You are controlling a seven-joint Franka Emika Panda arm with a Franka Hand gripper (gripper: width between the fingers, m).
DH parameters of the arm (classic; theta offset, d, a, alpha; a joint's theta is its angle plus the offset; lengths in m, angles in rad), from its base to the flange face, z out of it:
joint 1: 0 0.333 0 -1.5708
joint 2: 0 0 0 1.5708
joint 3: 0 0.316 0.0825 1.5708
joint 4: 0 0 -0.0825 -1.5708
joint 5: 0 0.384 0 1.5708
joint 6: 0 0 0.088 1.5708
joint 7: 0 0.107 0 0
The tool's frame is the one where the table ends.
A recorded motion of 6 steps. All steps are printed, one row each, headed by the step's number.
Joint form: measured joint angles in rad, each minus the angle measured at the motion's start. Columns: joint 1, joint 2, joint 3, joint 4, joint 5, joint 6, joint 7.
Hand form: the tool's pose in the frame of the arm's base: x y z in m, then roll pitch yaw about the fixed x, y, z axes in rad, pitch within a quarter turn. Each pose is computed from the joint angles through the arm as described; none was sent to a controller.
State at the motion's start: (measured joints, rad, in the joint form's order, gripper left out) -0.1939 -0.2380 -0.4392 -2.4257 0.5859 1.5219 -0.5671
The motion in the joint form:
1: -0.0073 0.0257 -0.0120 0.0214 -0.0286 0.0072 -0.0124
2: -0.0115 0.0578 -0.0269 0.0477 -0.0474 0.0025 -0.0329
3: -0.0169 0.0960 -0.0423 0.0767 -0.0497 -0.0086 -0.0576
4: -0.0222 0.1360 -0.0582 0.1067 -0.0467 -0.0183 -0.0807
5: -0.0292 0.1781 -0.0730 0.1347 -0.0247 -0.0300 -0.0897
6: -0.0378 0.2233 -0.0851 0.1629 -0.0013 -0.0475 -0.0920
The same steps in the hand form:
1: 0.3436 -0.1892 0.3752 -2.2422 0.2492 -0.0918
2: 0.3448 -0.2018 0.3714 -2.2569 0.2523 -0.0905
3: 0.3470 -0.2140 0.3670 -2.2557 0.2534 -0.0912
4: 0.3495 -0.2266 0.3624 -2.2532 0.2540 -0.0966
5: 0.3526 -0.2379 0.3569 -2.2384 0.2621 -0.1186
6: 0.3556 -0.2482 0.3503 -2.2204 0.2803 -0.1406

